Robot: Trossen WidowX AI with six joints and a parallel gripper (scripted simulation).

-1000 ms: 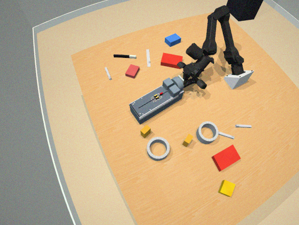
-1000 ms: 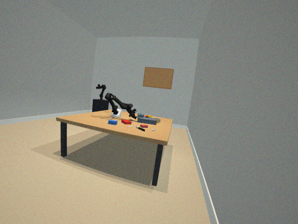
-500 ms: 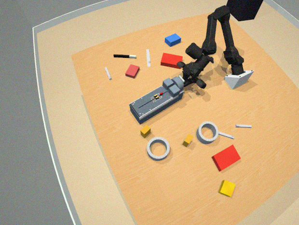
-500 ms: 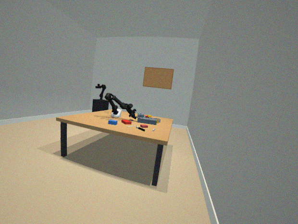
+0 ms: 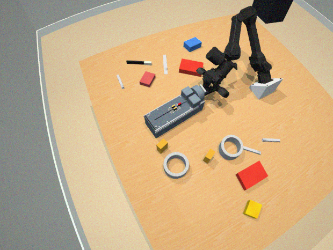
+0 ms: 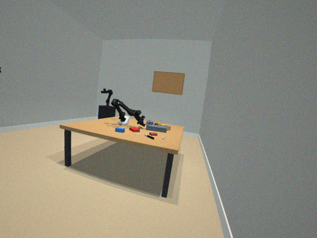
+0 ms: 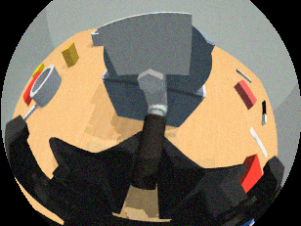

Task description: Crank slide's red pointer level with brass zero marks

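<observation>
Right now the red pointer is 13 cm ahead of my gripper tip, 4 cm to the left of it and 5 cm above it. From my gripper tip the other things lie so: red block: 20 cm ahead, 20 cm to the right, 2 cm below; then dark crank handle: 2 cm behind, 3 cm above; then black marker: 19 cm ahead, 33 cm to the right, 2 cm below.
</observation>
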